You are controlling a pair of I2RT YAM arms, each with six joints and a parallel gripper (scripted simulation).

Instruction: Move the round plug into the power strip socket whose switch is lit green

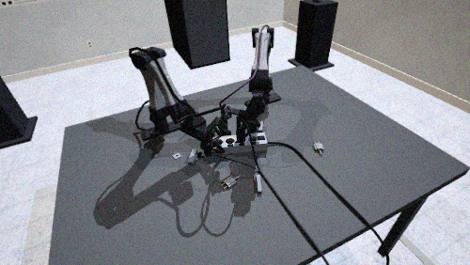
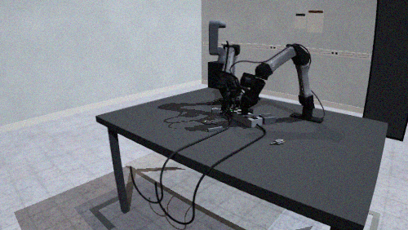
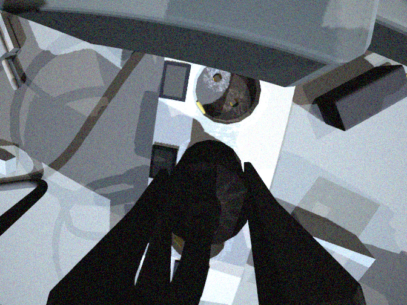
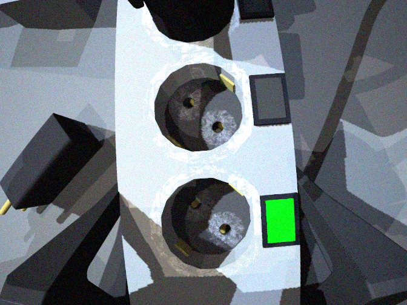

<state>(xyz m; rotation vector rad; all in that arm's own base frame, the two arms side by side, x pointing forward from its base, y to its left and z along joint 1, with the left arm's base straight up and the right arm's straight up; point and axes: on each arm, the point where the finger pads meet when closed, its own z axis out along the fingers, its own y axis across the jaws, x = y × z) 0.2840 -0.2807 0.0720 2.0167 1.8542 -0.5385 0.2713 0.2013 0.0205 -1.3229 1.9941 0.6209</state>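
Now: left hand 7 cm past the pale box, 11 cm to the right of it and 5 cm above it. Also, from my left hand: black round plug: 1 cm below; thin bar: 22 cm ahead, 3 cm to the right, 6 cm below; holed plate: 7 cm behind, 27 cm to the right, 7 cm below.
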